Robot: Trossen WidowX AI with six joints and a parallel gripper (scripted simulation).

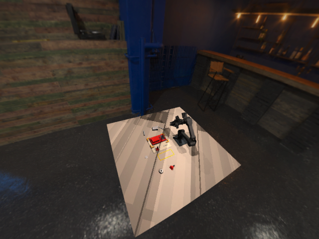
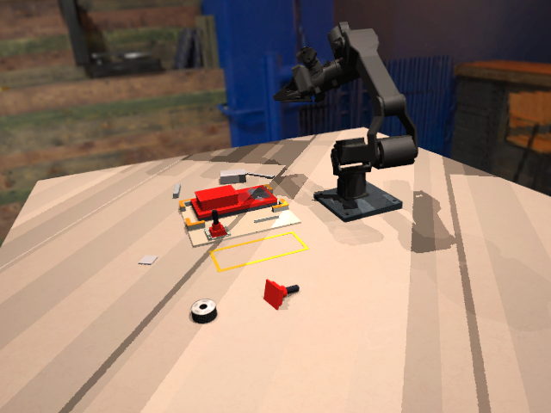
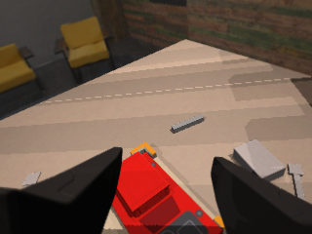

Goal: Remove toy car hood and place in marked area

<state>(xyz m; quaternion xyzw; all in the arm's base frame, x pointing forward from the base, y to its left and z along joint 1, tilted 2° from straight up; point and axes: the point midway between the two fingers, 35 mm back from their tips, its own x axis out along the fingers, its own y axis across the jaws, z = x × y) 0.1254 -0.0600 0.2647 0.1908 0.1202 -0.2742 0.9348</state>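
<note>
Right now the hood is 17 cm ahead of my gripper tip, 2 cm to the right of it and 22 cm below it. From my gripper tip the other things lie so: black wheel 28 cm ahead, 37 cm to the left, 25 cm below.
</note>
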